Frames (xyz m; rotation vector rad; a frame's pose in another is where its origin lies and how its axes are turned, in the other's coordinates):
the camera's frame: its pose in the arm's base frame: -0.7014 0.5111 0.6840 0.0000 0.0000 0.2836
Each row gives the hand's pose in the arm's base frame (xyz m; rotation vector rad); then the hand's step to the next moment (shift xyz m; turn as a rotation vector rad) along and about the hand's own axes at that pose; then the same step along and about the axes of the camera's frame.
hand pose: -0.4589 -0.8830 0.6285 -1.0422 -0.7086 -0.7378
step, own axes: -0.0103 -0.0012 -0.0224 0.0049 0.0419 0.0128
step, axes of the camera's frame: -0.0084 -0.0175 -0.0152 0.0401 0.0137 -0.0123
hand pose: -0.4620 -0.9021 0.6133 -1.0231 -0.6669 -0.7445
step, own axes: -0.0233 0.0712 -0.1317 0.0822 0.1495 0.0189
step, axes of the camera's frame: 0.0340 -0.1059 -0.1029 0.1716 -0.0006 -0.0034
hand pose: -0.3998 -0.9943 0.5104 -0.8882 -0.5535 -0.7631
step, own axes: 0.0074 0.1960 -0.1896 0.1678 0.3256 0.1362
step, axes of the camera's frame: 0.1493 -0.1300 -0.1877 0.3800 0.0844 0.0346
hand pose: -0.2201 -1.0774 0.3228 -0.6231 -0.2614 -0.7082
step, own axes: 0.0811 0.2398 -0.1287 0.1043 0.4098 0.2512
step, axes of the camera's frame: 0.2207 -0.0437 -0.1733 0.4306 0.2296 0.0612
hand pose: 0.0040 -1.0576 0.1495 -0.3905 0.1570 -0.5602
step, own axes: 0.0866 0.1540 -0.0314 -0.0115 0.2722 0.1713
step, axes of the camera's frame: 0.1514 0.0209 -0.0940 0.2349 0.2147 0.0479
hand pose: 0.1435 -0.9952 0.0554 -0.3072 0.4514 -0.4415
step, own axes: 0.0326 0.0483 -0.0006 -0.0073 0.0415 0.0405
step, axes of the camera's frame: 0.0481 0.0131 -0.0302 0.0396 0.0372 0.0216
